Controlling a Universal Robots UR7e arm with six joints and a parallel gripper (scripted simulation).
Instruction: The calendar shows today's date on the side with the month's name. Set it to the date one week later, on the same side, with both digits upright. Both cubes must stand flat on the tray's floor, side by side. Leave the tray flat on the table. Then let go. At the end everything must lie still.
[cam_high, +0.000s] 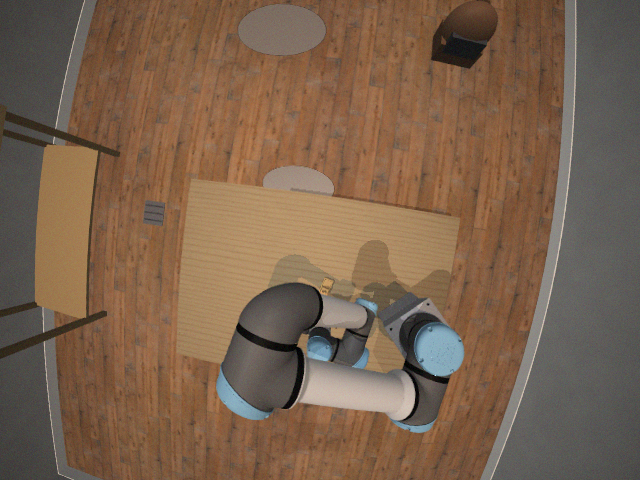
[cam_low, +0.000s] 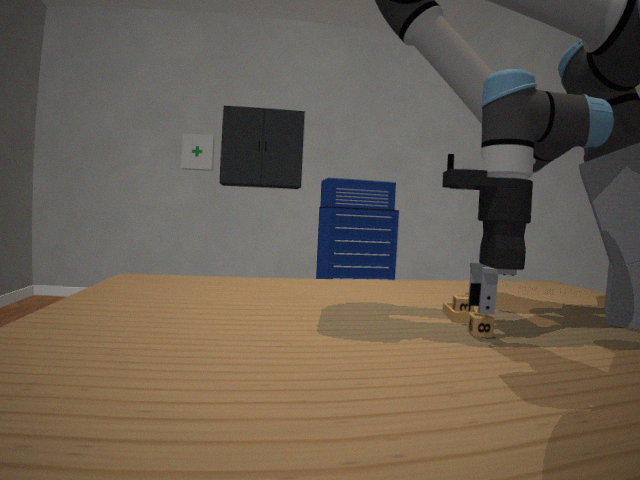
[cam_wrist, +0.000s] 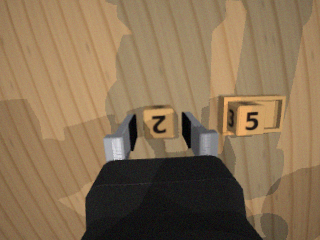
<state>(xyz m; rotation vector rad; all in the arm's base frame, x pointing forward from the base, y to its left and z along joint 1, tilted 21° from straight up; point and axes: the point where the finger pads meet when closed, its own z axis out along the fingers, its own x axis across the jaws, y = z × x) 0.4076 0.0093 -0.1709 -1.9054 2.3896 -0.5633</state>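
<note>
Now: the wooden date cube 40 mm below my hand. The rest, counted from my hand: wooden calendar tray 100 mm to the right, 50 mm below, 30 mm behind.
</note>
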